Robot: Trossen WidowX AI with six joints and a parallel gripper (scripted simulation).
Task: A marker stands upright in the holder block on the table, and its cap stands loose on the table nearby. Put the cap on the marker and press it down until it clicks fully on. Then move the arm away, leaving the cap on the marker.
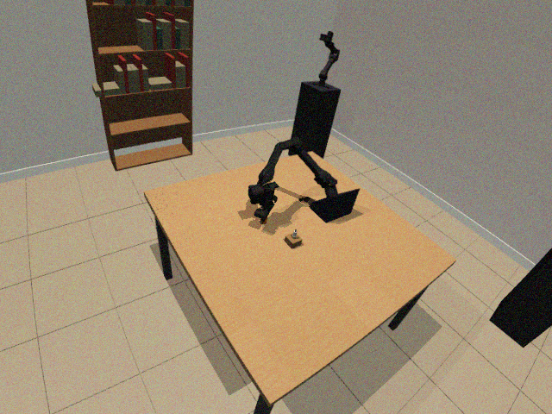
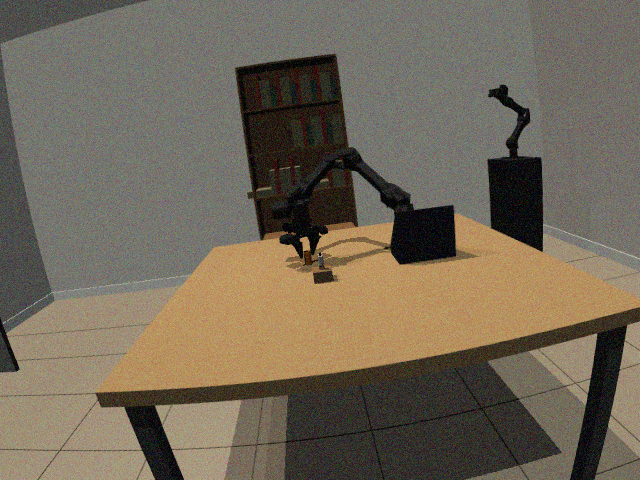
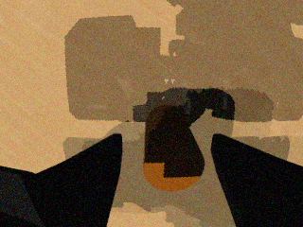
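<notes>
My gripper tip is now right at the orange cap. From my gripper tip the other things lie so: holder block: 40 mm behind, 200 mm to the left, 10 mm below.
</notes>
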